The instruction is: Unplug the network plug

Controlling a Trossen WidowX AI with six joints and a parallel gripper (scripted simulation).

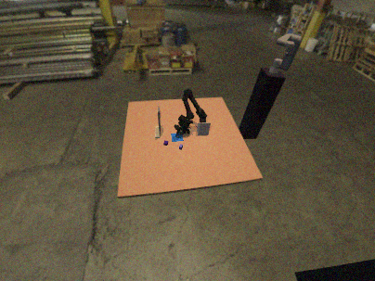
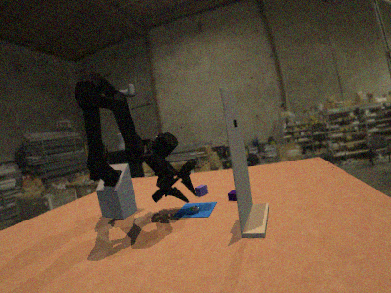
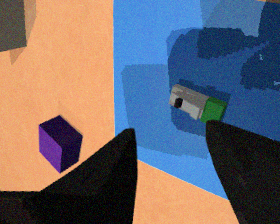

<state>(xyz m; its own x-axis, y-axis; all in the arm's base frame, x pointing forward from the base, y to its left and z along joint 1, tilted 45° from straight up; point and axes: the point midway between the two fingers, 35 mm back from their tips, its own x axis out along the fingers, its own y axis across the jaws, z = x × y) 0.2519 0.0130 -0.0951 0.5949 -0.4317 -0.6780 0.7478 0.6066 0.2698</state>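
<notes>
Now: gripper tip 30 mm above the green network plug. From my gripper tip the other things lie so: blue marked square: 40 mm below, 10 mm ahead; then grey upright panel: 200 mm ahead, 120 mm above, 70 mm to the right.
</notes>
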